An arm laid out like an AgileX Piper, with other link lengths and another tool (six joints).
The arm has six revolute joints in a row. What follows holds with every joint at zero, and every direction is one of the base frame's. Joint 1 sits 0.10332 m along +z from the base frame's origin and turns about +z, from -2.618 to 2.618 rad. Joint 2 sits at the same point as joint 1 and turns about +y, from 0 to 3.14 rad. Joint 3 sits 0.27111 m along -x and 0.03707 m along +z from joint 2 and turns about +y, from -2.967 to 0 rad. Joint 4 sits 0.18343 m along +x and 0.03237 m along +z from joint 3 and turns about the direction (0.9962, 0, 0.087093), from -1.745 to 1.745 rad. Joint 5 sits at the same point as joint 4 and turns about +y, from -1.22 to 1.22 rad. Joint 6 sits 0.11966 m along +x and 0.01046 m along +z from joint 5 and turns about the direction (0.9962, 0, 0.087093), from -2.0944 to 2.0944 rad. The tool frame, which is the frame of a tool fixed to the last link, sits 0.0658 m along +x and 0.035 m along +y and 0.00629 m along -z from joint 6; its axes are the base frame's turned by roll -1.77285, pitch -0.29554 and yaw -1.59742 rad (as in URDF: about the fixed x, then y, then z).
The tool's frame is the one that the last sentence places.
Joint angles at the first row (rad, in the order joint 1, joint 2, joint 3, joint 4, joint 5, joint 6):
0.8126, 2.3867, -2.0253, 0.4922, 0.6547, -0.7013
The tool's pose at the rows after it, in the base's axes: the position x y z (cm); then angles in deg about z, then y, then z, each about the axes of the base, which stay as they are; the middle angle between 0 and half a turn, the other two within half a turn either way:
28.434 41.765 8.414 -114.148 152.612 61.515
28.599 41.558 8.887 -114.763 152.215 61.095
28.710 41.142 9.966 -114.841 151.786 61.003
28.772 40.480 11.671 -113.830 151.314 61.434
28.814 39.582 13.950 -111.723 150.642 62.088
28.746 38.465 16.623 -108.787 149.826 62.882
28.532 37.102 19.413 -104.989 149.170 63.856
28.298 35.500 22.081 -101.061 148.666 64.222
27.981 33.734 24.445 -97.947 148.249 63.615
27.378 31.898 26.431 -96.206 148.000 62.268
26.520 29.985 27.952 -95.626 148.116 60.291
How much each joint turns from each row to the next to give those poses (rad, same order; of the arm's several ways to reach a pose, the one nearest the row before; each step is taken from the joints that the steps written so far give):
-0.0027, 0.0017, 0.0000, 0.0068, -0.0037, -0.0178
-0.0059, -0.0104, 0.0000, 0.0015, 0.0056, -0.0081
-0.0096, -0.0248, 0.0000, -0.0014, 0.0196, 0.0004
-0.0146, -0.0393, 0.0000, -0.0015, 0.0338, 0.0132
-0.0195, -0.0522, 0.0000, -0.0019, 0.0420, 0.0300
-0.0229, -0.0621, -0.0001, -0.0020, 0.0483, 0.0442
-0.0262, -0.0672, 0.0001, -0.0035, 0.0552, 0.0587
-0.0293, -0.0697, 0.0044, -0.0092, 0.0526, 0.0703
-0.0295, -0.0730, 0.0171, -0.0139, 0.0414, 0.0678
-0.0259, -0.0777, 0.0332, -0.0170, 0.0316, 0.0532
-0.0228, -0.0816, 0.0493, -0.0217, 0.0242, 0.0409

